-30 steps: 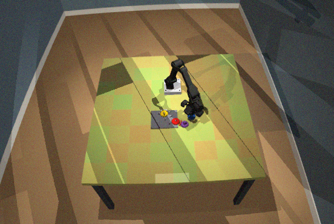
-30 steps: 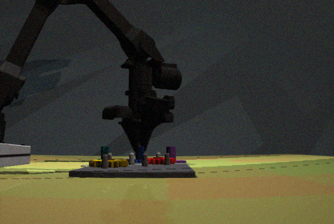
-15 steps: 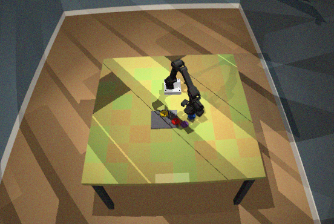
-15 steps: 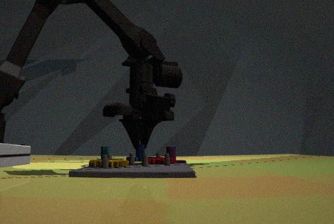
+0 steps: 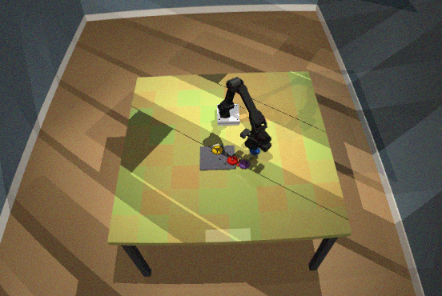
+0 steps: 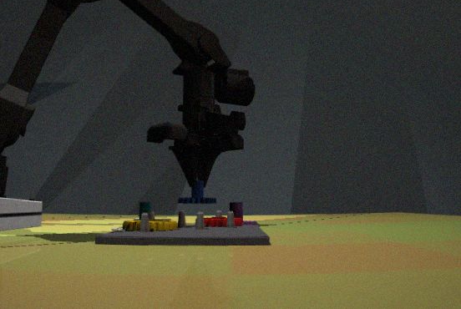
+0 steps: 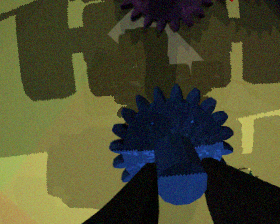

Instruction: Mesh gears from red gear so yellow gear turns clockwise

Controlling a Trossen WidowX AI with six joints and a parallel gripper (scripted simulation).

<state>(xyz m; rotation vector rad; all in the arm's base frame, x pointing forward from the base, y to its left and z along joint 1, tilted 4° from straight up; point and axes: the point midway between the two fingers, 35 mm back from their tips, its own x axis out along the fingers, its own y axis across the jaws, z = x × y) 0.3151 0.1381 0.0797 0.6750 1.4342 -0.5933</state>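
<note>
The grey board is 1 cm behind my gripper tip, 22 cm to the right of it and 6 cm below it. From my gripper tip the other things lie so: teal gear 9 cm behind, 1 cm to the left, 5 cm below; blue gear 1 cm below; purple gear 6 cm ahead, 7 cm to the right, 5 cm below.
</note>
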